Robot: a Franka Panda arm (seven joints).
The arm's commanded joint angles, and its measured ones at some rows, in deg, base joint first. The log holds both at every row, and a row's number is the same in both.
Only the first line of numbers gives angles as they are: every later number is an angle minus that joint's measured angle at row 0.
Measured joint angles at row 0:
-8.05, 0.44, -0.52, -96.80, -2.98, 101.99, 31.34
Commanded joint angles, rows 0 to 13:
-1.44, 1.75, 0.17, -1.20, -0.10, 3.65, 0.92
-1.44, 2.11, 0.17, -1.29, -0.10, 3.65, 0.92
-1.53, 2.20, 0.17, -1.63, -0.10, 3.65, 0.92
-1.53, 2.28, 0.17, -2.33, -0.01, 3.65, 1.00
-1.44, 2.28, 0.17, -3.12, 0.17, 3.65, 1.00
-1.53, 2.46, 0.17, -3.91, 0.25, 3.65, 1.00
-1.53, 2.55, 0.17, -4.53, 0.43, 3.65, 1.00
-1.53, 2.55, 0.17, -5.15, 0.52, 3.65, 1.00
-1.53, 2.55, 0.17, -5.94, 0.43, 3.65, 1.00
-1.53, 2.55, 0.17, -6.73, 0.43, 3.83, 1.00
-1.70, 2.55, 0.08, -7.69, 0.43, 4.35, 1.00
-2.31, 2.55, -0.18, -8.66, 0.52, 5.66, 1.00
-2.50, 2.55, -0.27, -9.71, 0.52, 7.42, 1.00
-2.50, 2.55, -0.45, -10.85, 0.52, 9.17, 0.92
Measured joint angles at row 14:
-1.75, 3.35, -0.14, -7.04, 0.01, 4.01, 0.10
